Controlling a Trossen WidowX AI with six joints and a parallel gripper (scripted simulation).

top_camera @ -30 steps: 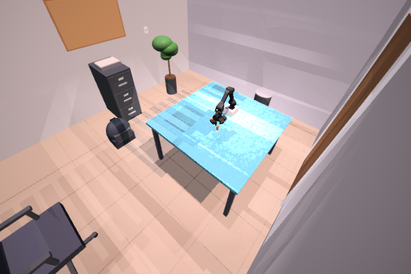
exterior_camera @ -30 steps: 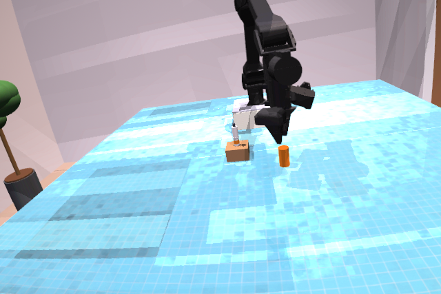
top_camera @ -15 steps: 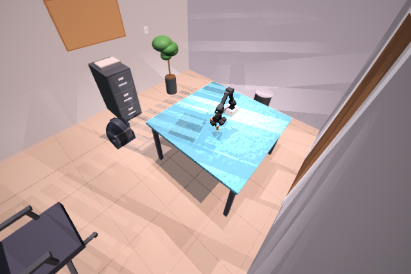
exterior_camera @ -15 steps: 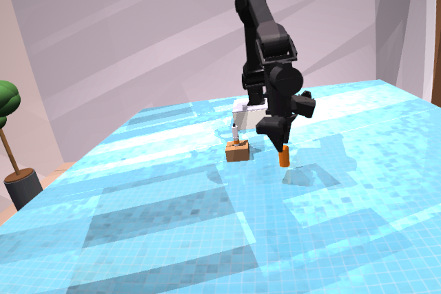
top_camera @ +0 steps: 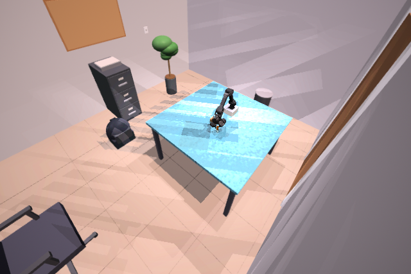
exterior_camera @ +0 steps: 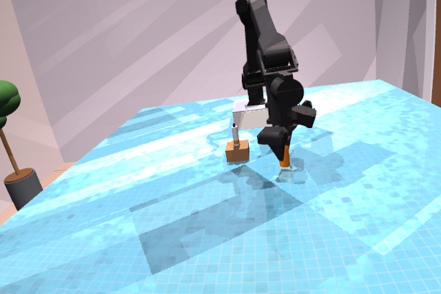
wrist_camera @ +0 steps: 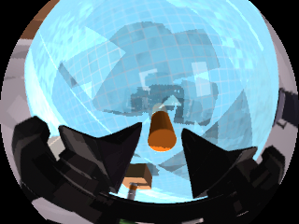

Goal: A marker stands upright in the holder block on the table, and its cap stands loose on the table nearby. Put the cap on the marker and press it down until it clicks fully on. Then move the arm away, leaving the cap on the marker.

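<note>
Now: gripper tip right at the orange cap. From my gripper tip the other things lie so: orange-brown holder block: 60 mm behind, 130 mm to the right, 10 mm below.
</note>
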